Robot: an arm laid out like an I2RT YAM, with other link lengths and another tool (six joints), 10 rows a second.
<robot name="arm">
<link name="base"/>
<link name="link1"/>
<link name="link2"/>
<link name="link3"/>
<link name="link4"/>
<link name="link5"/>
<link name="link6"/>
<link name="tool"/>
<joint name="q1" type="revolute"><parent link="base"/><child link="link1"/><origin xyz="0 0 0.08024" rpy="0 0 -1.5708"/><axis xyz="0 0 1"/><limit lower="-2.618" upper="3.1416"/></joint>
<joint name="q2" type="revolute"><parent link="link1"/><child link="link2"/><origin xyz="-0.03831 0.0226 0.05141" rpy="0 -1.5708 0"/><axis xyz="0 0 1"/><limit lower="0" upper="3.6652"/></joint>
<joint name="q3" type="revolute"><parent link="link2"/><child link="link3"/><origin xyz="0 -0.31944 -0.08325" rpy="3.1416 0 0"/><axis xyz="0 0 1"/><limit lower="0" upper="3.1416"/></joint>
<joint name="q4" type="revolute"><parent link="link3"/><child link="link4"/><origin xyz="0.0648 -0.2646 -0.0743" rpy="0 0 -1.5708"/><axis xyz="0 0 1"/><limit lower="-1.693" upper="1.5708"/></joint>
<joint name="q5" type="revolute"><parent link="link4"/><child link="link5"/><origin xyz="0.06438 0.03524 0.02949" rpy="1.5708 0 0"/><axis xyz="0 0 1"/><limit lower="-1.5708" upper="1.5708"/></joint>
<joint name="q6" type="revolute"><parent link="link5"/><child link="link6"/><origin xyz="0.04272 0 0.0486" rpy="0 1.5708 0"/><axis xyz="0 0 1"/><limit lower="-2.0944" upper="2.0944"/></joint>
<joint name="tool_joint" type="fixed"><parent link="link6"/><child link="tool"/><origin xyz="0.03 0.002 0.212" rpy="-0.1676 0 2.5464"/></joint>
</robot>
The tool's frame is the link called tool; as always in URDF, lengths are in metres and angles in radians.
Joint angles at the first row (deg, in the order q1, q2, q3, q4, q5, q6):
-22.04, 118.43, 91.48, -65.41, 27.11, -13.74
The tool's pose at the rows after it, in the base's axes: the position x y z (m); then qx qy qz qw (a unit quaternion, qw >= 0):
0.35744 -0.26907 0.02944 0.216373 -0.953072 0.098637 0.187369
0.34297 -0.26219 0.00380 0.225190 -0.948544 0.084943 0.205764
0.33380 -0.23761 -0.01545 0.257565 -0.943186 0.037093 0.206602
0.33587 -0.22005 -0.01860 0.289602 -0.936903 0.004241 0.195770
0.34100 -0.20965 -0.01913 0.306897 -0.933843 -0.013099 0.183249
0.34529 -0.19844 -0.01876 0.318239 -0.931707 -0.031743 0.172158
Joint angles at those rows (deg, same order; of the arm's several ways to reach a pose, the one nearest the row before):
-22.04, 119.37, 86.65, -61.36, 28.12, -14.52
-22.00, 120.55, 82.74, -58.78, 28.03, -15.14
-22.02, 120.77, 80.42, -58.57, 23.62, -18.66
-22.06, 120.38, 80.42, -59.33, 19.90, -22.52
-22.04, 120.16, 80.75, -59.57, 17.45, -24.60
-21.93, 120.14, 81.41, -60.42, 14.98, -25.82

